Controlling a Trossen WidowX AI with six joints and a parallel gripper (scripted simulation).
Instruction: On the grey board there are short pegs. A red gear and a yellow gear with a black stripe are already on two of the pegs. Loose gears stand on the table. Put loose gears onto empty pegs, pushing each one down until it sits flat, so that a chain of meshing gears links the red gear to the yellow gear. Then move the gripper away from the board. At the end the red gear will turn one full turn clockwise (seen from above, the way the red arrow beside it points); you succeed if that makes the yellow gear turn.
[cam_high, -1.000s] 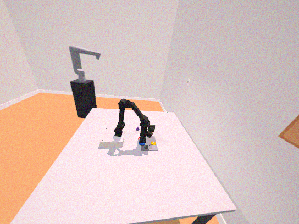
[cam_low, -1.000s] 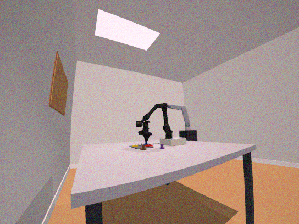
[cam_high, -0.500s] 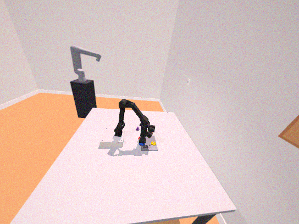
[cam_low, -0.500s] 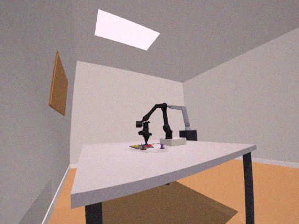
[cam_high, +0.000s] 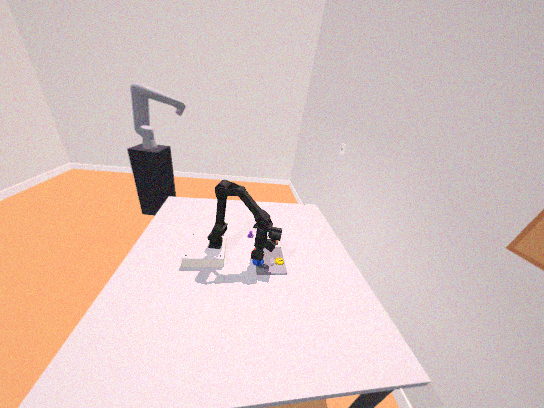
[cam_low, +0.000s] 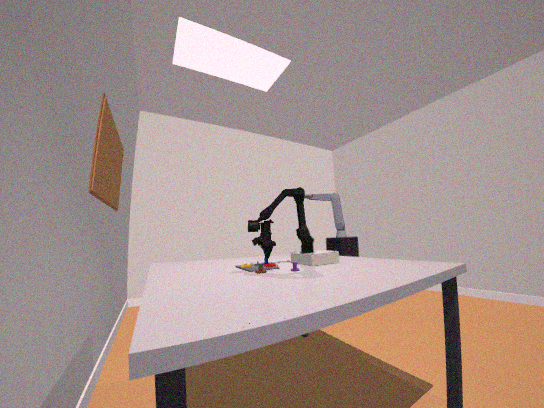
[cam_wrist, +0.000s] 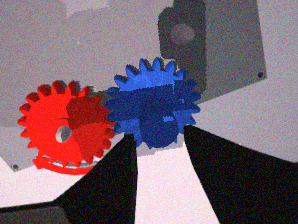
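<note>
The blue gear lies 2 cm below my gripper tip and 1 cm ahead of it. Round my gripper tip: yellow gear 13 cm ahead, 3 cm below, 2 cm to the left; then brown gear 19 cm to the left, 10 cm ahead, 3 cm below; then red gear 6 cm to the left, 3 cm below, 1 cm ahead.
</note>
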